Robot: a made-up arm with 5 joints.
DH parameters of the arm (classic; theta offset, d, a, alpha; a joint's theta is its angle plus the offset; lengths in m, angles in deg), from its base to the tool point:
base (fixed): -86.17 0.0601 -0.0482 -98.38
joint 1: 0 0.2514 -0.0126 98.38
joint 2: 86.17 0.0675 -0.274 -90
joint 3: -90 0.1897 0.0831 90
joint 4: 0 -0.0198 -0.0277 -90
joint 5: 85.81 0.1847 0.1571 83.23
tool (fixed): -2.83 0.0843 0 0
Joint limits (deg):
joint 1: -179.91..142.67
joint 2: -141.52..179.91
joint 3: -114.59..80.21
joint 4: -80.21..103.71
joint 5: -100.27..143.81
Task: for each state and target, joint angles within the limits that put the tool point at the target. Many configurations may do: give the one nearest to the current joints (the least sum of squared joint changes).
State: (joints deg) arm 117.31 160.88 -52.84 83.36 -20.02
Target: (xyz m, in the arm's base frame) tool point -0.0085 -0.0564 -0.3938
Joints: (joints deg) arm 96.03 131.99 -62.54 46.90 -27.15
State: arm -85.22 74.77 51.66 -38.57 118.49
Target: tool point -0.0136 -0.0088 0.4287
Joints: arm -92.87 112.84 43.12 -15.93 100.60
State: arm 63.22 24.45 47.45 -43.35 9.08
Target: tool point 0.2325 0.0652 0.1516
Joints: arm 72.96 39.63 73.81 -80.21 -25.42
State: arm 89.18 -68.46 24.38 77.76 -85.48
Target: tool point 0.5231 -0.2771 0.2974
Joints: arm 133.14 -64.98 24.99 76.55 -80.04
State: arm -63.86 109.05 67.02 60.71 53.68
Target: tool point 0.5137 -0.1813 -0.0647
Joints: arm -12.35 156.73 68.92 77.15 62.08
